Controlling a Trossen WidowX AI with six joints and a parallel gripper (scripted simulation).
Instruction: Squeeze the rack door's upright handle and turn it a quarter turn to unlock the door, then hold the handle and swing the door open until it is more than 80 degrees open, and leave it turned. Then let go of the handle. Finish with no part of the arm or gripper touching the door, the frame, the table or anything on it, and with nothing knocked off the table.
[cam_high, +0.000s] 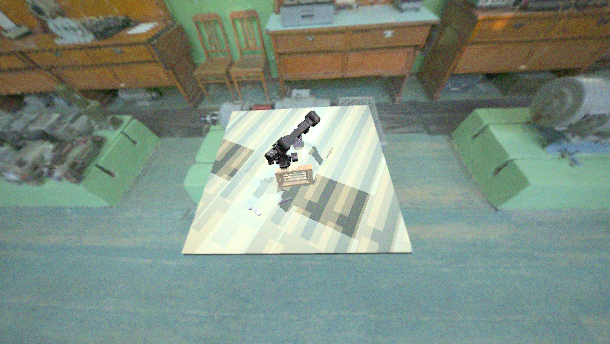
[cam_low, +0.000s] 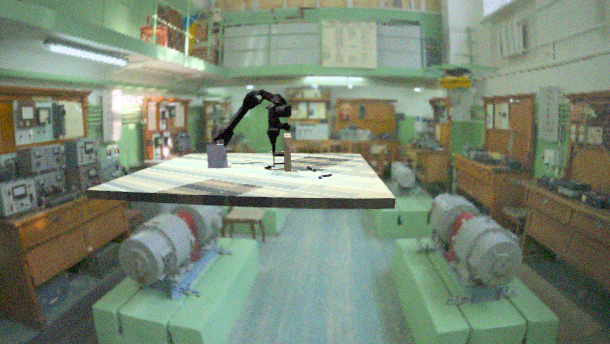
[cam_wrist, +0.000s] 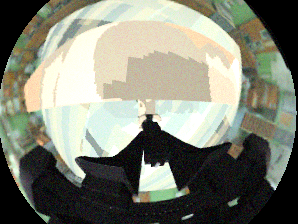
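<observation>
My gripper tip is 2 cm above the black upright handle and 1 cm past it. From my gripper tip the other things lie so: grey part 29 cm ahead, 14 cm to the right, 11 cm below.
</observation>
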